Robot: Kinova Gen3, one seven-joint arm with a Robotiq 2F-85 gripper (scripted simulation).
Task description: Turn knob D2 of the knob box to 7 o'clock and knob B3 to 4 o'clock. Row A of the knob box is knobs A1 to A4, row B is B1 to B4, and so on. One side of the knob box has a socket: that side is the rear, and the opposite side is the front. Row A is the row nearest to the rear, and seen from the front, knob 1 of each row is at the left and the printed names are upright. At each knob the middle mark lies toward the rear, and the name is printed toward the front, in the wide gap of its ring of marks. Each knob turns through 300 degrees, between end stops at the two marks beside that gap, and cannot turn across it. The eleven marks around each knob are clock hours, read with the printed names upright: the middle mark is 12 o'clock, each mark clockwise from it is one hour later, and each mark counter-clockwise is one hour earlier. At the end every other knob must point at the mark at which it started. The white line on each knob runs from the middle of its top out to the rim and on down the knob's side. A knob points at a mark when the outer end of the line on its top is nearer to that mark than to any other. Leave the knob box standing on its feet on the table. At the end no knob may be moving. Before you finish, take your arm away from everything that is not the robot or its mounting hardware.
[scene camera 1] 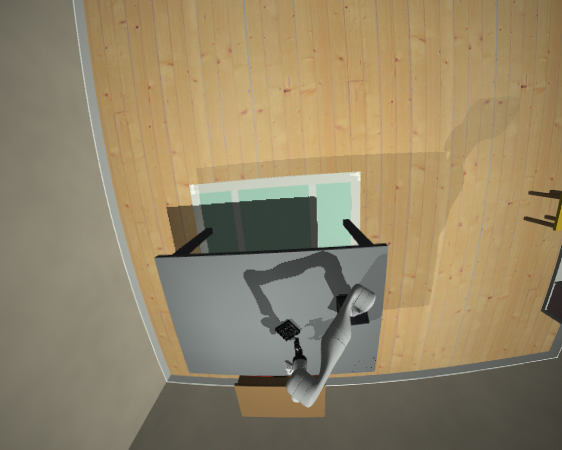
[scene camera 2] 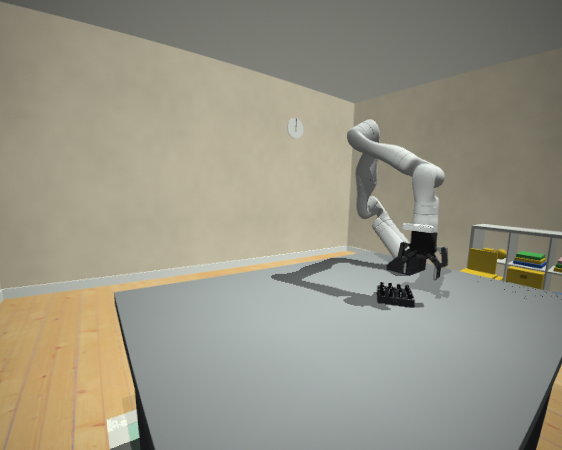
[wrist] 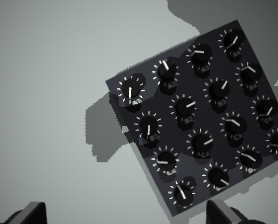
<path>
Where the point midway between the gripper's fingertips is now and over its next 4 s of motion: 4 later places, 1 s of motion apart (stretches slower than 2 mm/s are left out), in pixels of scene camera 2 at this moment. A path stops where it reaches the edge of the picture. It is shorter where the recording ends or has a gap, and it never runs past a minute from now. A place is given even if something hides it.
My gripper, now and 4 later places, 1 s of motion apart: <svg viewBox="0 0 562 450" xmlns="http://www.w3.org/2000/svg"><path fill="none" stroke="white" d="M420 276L414 275L410 274L406 273L401 272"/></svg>
</path>
